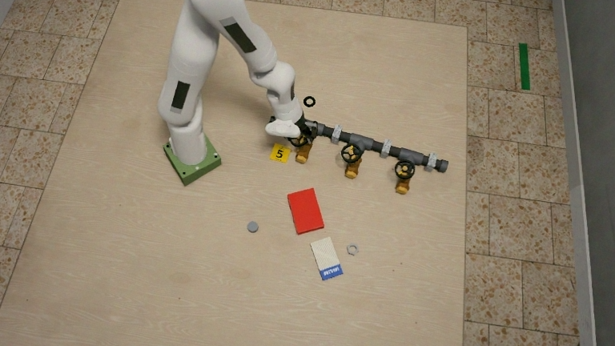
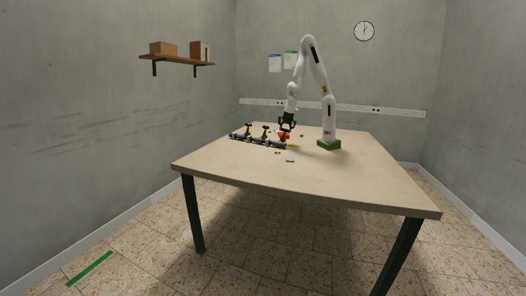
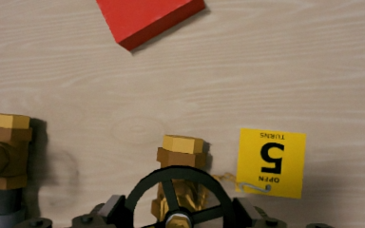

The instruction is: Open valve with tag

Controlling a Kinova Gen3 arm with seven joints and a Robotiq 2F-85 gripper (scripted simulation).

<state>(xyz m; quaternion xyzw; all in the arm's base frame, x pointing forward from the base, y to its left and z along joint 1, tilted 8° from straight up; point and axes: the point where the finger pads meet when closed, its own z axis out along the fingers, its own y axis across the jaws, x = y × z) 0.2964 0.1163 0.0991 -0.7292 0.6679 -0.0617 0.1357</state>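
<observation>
The yellow tag is 6 cm behind my hand, 1 cm to the right of it and 11 cm below it. Also, from my hand: blue card (19 cm ahead, 29 cm to the right, 10 cm below); then red block (8 cm ahead, 18 cm to the right, 10 cm below); then grey disc (5 cm behind, 27 cm to the right, 10 cm below).
</observation>
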